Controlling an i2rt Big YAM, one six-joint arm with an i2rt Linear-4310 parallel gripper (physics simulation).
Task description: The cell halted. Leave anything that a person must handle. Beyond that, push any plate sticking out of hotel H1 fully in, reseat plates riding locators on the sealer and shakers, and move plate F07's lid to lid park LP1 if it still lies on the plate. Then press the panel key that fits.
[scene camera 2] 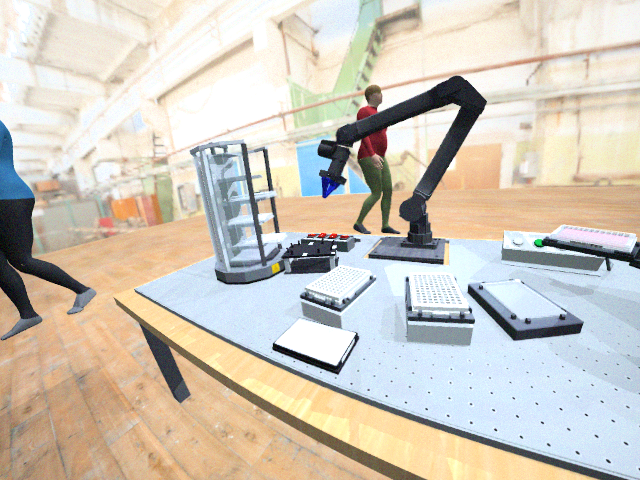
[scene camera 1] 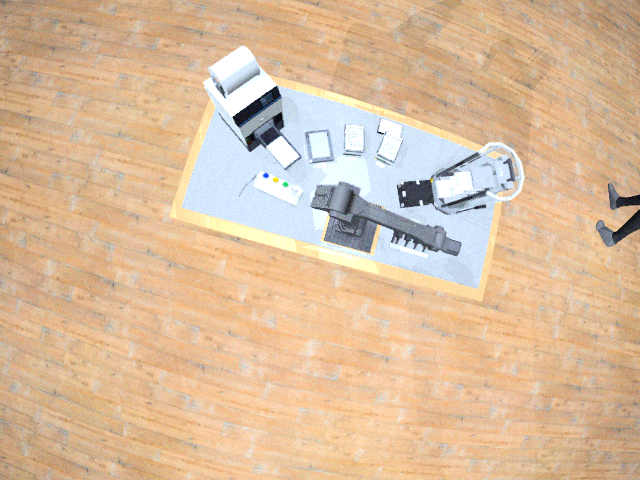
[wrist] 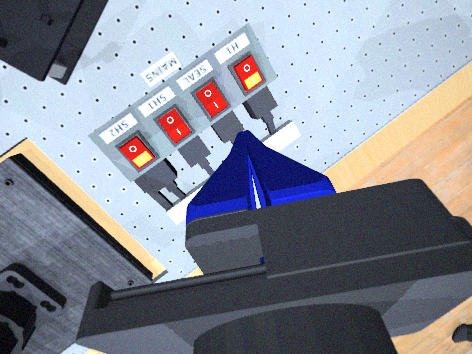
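Pixels of known places: gripper, fingertip midpoint: (scene camera 2: pixel 323 197) (wrist: pixel 244 139); arm's base, origin of the base link: (scene camera 2: pixel 419 244) (wrist: pixel 4 308).
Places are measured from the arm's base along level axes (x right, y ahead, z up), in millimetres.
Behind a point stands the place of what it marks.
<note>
My gripper (scene camera 2: pixel 324 195) {y 59, x 350, z 185 mm} (wrist: pixel 244 139) {y 59, x 350, z 185 mm} is shut and empty, in the air above the mains strip (scene camera 2: pixel 355 242) {y 39, x 236, z 3 mm} (wrist: pixel 114 154) {y 85, x 242, z 29 mm}. In the wrist view its SH2 rocker (wrist: pixel 136 152) {y 75, x 264, z 39 mm} and H1 rocker (wrist: pixel 248 74) {y 78, x 413, z 39 mm} show a yellow half; the SH1 rocker (wrist: pixel 174 125) {y 76, x 314, z 39 mm} and SEAL rocker (wrist: pixel 211 99) {y 78, x 363, z 39 mm} are plain red. Hotel H1 (scene camera 1: pixel 483 178) {y 342, x 467, z 296 mm} (scene camera 2: pixel 227 276) {y 475, x 447, z 16 mm} holds several plates; a low one reaches past the posts. Two shakers (scene camera 1: pixel 353 153) {y 341, x -79, z 41 mm} (scene camera 2: pixel 439 332) {y 481, x -115, z 16 mm} (scene camera 2: pixel 320 311) {y 509, x 92, z 21 mm} carry white plates; their seating is unclear. The sealer (scene camera 1: pixel 257 112) {y 274, x -512, z 271 mm} has a plate (scene camera 1: pixel 282 152) {y 200, x -387, z 112 mm} (scene camera 2: pixel 594 236) {y 217, x -388, z 116 mm} on its tray. The key panel (scene camera 1: pixel 292 193) {y 46, x -287, z 66 mm} (scene camera 2: pixel 550 258) {y 91, x -360, z 18 mm} stands nearby.
A dark-framed nest (scene camera 1: pixel 308 149) {y 291, x -290, z 11 mm} (scene camera 2: pixel 542 330) {y 409, x -270, z 6 mm} and a low pad with a white top (scene camera 1: pixel 390 126) {y 570, x 68, z 3 mm} (scene camera 2: pixel 316 341) {y 566, x 65, z 3 mm} lie near the shakers. A black deck (scene camera 1: pixel 415 193) {y 253, x 275, z 49 mm} (scene camera 2: pixel 310 250) {y 279, x 276, z 49 mm} adjoins the hotel. People (scene camera 2: pixel 373 139) (scene camera 2: pixel 15 217) stand beyond the table.
</note>
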